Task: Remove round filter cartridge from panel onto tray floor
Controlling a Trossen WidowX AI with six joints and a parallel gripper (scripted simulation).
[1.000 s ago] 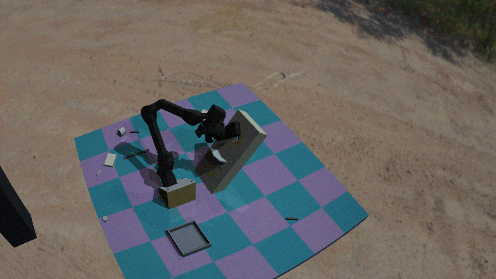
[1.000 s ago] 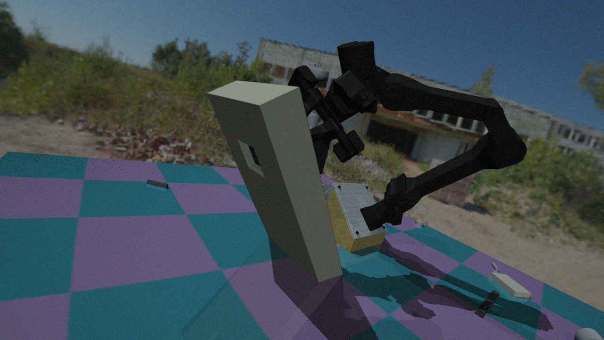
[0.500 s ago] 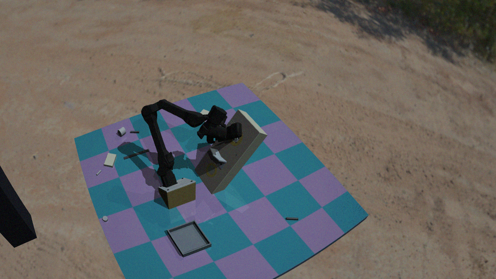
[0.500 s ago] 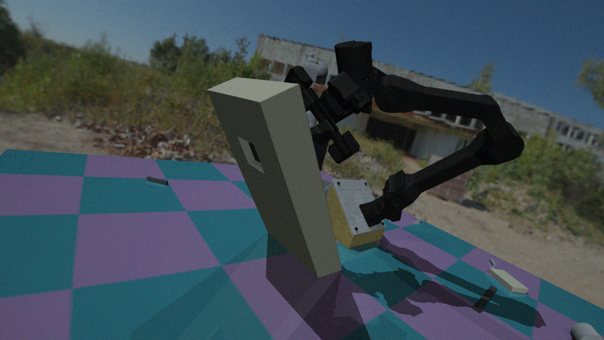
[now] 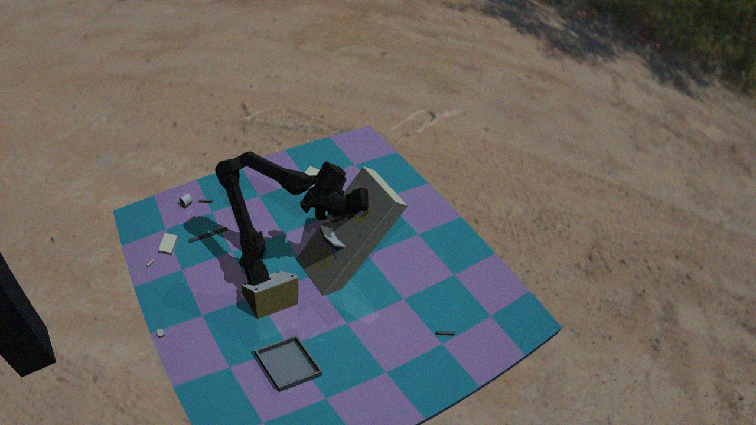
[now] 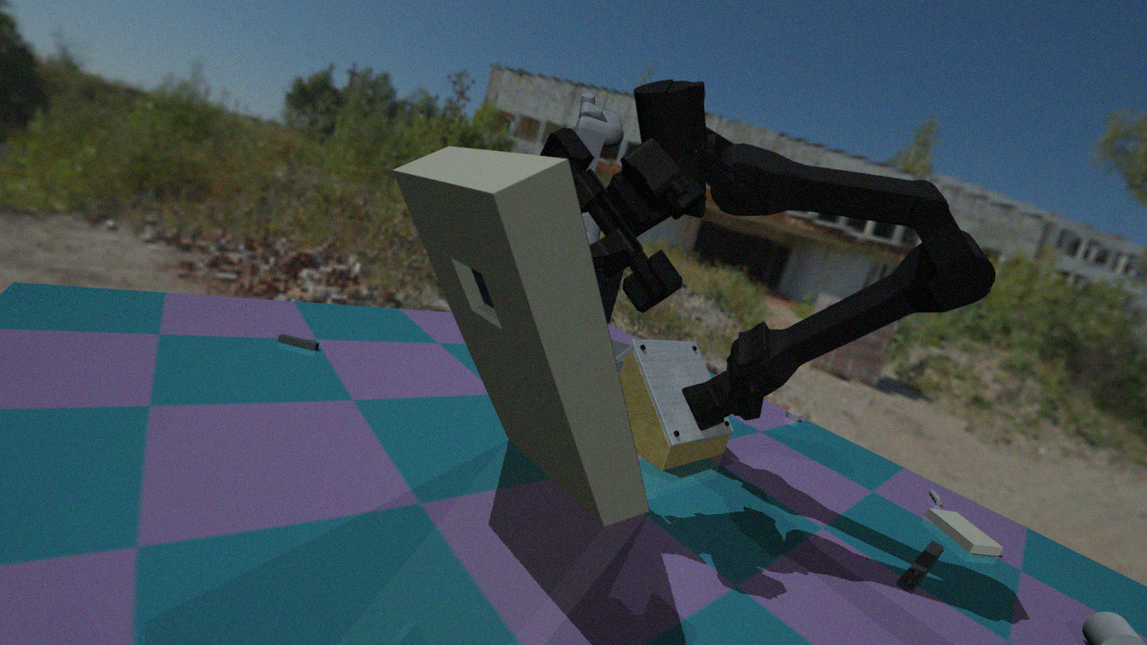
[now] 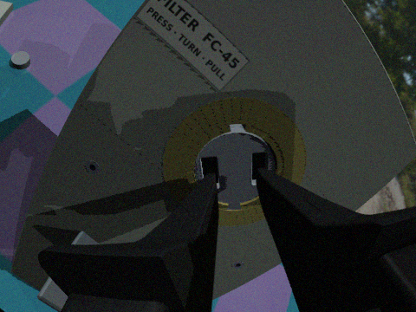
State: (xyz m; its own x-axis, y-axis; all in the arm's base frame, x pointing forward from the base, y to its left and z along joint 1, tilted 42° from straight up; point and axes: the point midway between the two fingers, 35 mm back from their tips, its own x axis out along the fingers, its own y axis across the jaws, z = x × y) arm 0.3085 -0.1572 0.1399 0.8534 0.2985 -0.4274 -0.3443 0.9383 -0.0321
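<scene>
Now: gripper tip 20 mm short of the round grey filter cartridge and 10 mm above it. The rest, counted from my gripper tip: tan service panel (90 mm below, 30 mm behind); then grey tray (420 mm behind, 250 mm to the right, 230 mm below).
</scene>
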